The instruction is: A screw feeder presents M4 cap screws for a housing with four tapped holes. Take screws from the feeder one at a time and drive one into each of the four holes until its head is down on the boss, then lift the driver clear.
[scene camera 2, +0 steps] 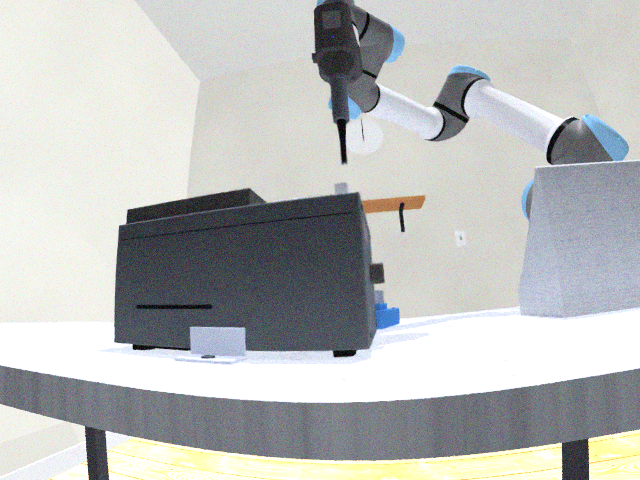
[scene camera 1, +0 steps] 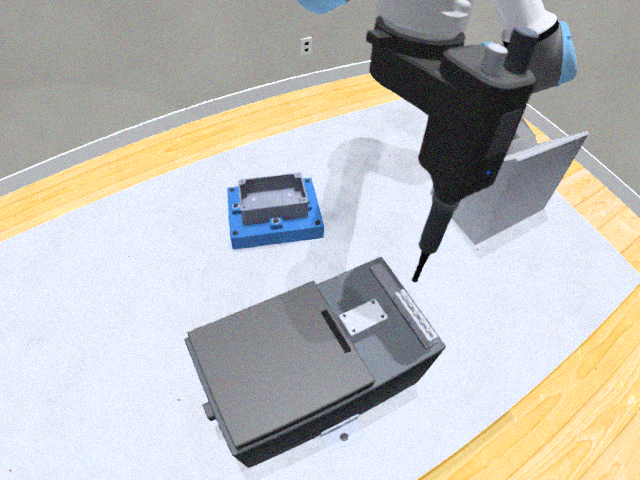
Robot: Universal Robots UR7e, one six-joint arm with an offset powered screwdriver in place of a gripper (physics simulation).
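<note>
Blue fixture (scene camera 1: 254, 235), in sight.
</note>
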